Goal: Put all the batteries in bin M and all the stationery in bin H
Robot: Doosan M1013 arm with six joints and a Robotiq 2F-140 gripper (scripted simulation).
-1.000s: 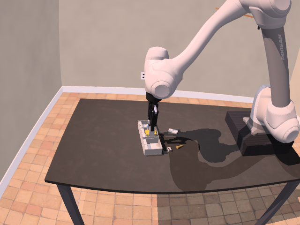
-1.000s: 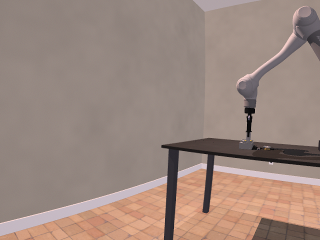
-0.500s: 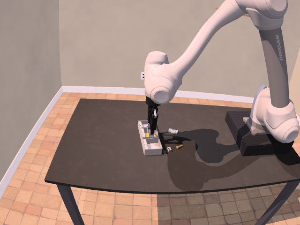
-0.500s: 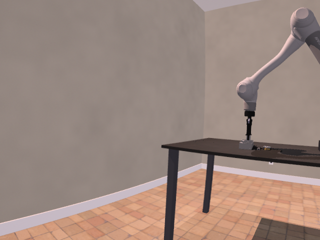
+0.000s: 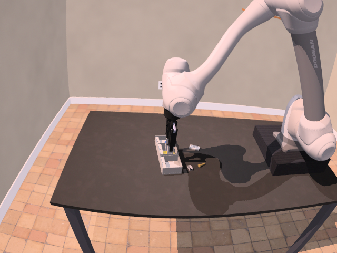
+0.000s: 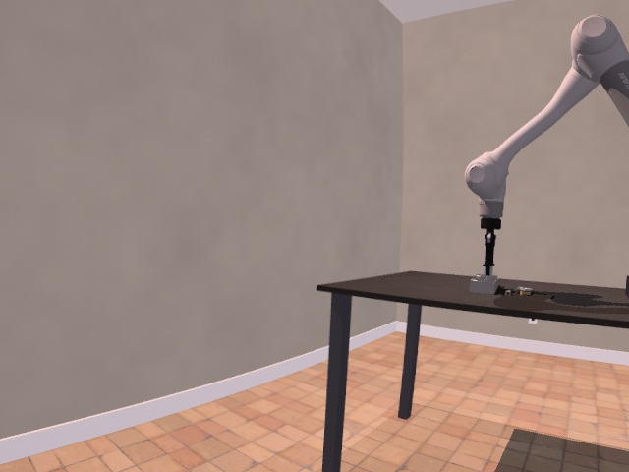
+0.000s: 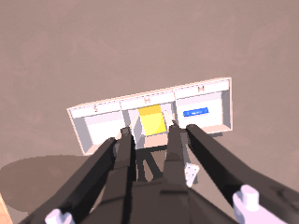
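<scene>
Now: hand 10 mm short of the three joined white bins and 30 mm above it. The rest, counted from my hand: small white block 120 mm behind, 70 mm to the right, 40 mm below; small blue thing 10 mm ahead, 80 mm to the right, 40 mm below; yellow block 40 mm below.
</scene>
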